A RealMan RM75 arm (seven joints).
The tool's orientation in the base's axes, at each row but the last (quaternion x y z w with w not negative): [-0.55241, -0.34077, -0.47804, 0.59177]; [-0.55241, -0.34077, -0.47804, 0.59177]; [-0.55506, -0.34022, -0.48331, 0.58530]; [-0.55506, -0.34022, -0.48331, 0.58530]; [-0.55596, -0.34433, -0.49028, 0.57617]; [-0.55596, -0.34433, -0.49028, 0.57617]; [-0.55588, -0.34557, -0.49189, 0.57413]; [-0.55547, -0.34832, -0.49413, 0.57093]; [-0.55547, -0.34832, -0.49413, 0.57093]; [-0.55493, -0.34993, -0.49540, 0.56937]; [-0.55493, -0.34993, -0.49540, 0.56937]
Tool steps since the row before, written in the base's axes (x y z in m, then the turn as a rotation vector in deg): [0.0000, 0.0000, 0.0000, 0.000, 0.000, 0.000]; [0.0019, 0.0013, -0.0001, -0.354, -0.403, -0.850]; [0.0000, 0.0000, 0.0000, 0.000, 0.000, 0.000]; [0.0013, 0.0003, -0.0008, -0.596, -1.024, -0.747]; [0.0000, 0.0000, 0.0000, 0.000, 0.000, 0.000]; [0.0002, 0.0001, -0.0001, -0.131, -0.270, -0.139]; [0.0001, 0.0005, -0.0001, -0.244, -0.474, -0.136]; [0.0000, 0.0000, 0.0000, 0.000, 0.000, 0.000]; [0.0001, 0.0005, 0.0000, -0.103, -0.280, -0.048]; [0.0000, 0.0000, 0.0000, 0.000, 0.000, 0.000]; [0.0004, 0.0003, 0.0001, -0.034, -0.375, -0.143]
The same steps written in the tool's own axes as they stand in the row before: [0.0000, 0.0000, 0.0000, 0.000, 0.000, 0.000]; [0.0003, 0.0017, 0.0015, -0.825, -0.028, -0.573]; [0.0000, 0.0000, 0.0000, 0.000, 0.000, 0.000]; [-0.0004, 0.0015, 0.0004, -0.685, -0.237, -1.198]; [0.0000, 0.0000, 0.0000, 0.000, 0.000, 0.000]; [-0.0001, 0.0002, 0.0001, -0.119, -0.055, -0.304]; [-0.0002, 0.0001, 0.0005, -0.110, -0.143, -0.520]; [0.0000, 0.0000, 0.0000, 0.000, 0.000, 0.000]; [-0.0001, 0.0000, 0.0005, -0.024, -0.055, -0.296]; [0.0000, 0.0000, 0.0000, 0.000, 0.000, 0.000]; [0.0001, 0.0003, 0.0004, -0.079, 0.048, -0.392]
